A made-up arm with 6 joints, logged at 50 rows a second.
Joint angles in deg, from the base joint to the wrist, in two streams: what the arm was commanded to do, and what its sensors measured. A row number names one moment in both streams.
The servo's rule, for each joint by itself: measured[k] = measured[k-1] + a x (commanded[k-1-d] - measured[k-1]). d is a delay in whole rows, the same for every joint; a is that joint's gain. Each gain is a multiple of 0.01, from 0.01 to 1. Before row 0 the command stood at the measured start. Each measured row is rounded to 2 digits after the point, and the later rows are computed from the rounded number. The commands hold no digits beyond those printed.
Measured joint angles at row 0:
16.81, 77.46, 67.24, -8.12, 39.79, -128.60
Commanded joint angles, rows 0 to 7:
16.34, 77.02, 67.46, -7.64, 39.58, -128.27
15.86, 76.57, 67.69, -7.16, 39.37, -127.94
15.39, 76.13, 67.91, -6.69, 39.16, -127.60
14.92, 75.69, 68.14, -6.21, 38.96, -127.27
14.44, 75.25, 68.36, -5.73, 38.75, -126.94
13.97, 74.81, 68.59, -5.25, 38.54, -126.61
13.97, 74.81, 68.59, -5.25, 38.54, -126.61
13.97, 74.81, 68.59, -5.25, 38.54, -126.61
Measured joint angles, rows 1 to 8:
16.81, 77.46, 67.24, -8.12, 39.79, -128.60
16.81, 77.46, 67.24, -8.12, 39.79, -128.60
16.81, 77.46, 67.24, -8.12, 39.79, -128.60
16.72, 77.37, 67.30, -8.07, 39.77, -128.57
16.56, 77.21, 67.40, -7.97, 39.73, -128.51
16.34, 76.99, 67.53, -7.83, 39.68, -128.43
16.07, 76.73, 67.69, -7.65, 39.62, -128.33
15.76, 76.43, 67.86, -7.44, 39.54, -128.20
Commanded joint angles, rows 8 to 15:
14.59, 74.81, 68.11, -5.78, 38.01, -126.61
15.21, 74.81, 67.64, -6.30, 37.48, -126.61
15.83, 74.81, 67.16, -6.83, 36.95, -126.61
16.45, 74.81, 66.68, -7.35, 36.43, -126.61
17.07, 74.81, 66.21, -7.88, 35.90, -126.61
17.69, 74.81, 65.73, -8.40, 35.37, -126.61
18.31, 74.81, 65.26, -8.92, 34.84, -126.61
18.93, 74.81, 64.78, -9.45, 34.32, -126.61
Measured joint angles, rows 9 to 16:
15.42, 76.11, 68.05, -7.20, 39.45, -128.06
15.14, 75.85, 68.19, -6.99, 39.37, -127.93
14.92, 75.64, 68.29, -6.80, 39.30, -127.81
14.86, 75.47, 68.24, -6.69, 39.18, -127.70
14.93, 75.34, 68.08, -6.65, 39.03, -127.60
15.10, 75.23, 67.84, -6.67, 38.84, -127.51
15.36, 75.15, 67.54, -6.74, 38.62, -127.43
15.68, 75.08, 67.19, -6.87, 38.38, -127.36

